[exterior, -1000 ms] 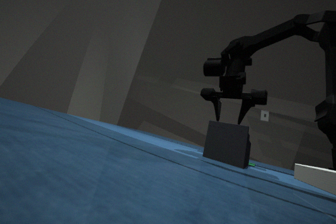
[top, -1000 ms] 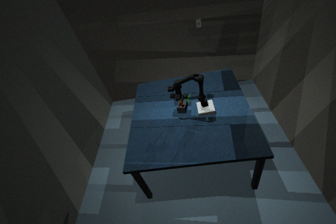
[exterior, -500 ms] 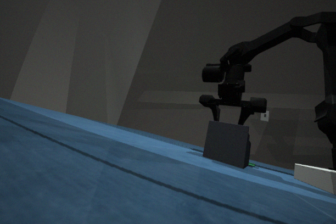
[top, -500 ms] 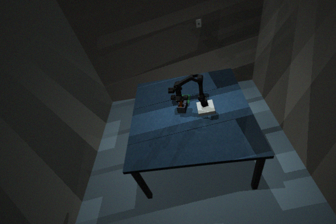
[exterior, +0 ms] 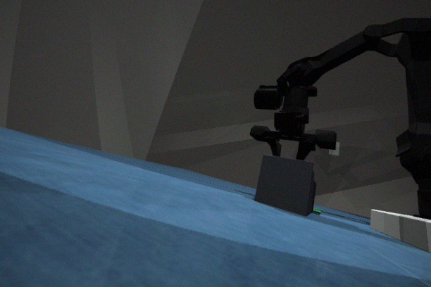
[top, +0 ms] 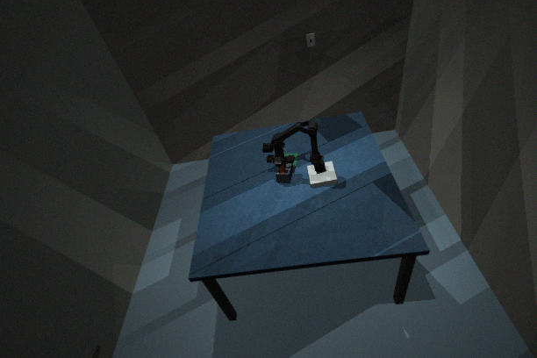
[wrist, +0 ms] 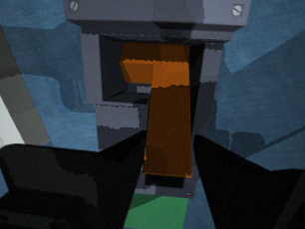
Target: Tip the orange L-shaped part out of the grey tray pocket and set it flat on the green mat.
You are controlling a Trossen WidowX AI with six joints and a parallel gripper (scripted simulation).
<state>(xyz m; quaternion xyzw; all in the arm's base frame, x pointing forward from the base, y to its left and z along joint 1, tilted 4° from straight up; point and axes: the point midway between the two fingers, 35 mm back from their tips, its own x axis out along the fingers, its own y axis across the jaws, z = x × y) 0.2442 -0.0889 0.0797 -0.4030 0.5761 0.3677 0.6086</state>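
My gripper tip is 70 mm past the green mat, 130 mm to the left of it and 80 mm above it. Round my gripper tip: orange L-shaped part 40 mm to the left, 30 mm below.
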